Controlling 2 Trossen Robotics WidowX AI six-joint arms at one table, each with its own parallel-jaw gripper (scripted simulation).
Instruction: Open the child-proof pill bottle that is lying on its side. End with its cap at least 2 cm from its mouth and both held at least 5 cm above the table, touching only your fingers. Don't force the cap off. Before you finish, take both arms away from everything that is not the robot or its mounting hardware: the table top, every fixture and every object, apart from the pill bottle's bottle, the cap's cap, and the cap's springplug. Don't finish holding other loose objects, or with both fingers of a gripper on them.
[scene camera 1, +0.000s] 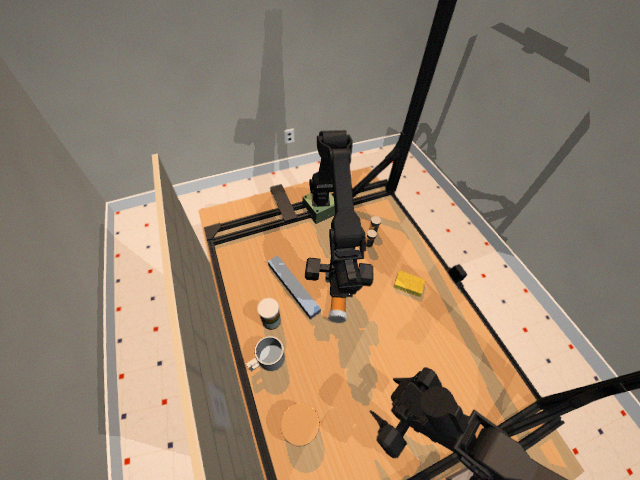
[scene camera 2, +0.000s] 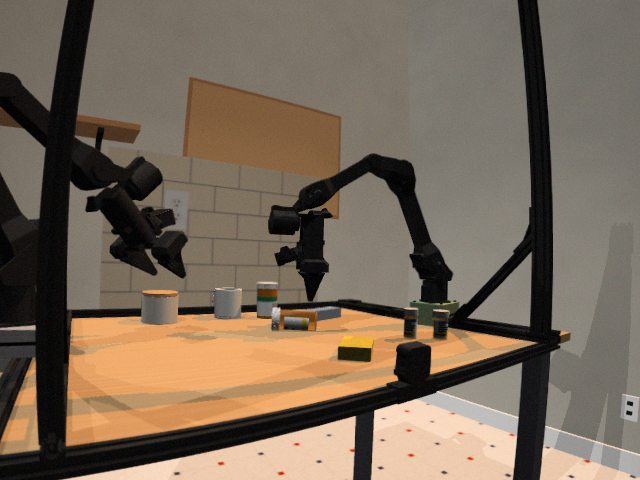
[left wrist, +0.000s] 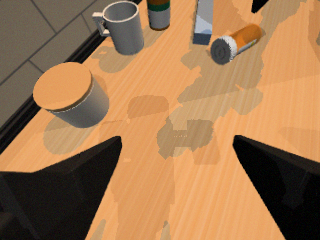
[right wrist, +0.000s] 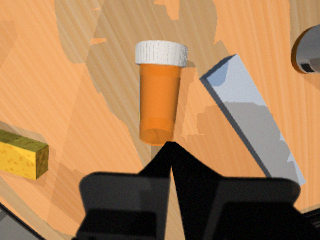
left gripper: scene camera 1 382, 395; scene camera 2; left wrist; not seen in the right wrist view (out of frame)
lidded canister: scene camera 1; scene camera 2 159, 307; left wrist; not seen in the right wrist view (out of frame)
same spot on lidded canister: (scene camera 1: 300, 423) = (left wrist: 62, 83)
same spot on left gripper: (left wrist: 69, 192) = (scene camera 2: 142, 253)
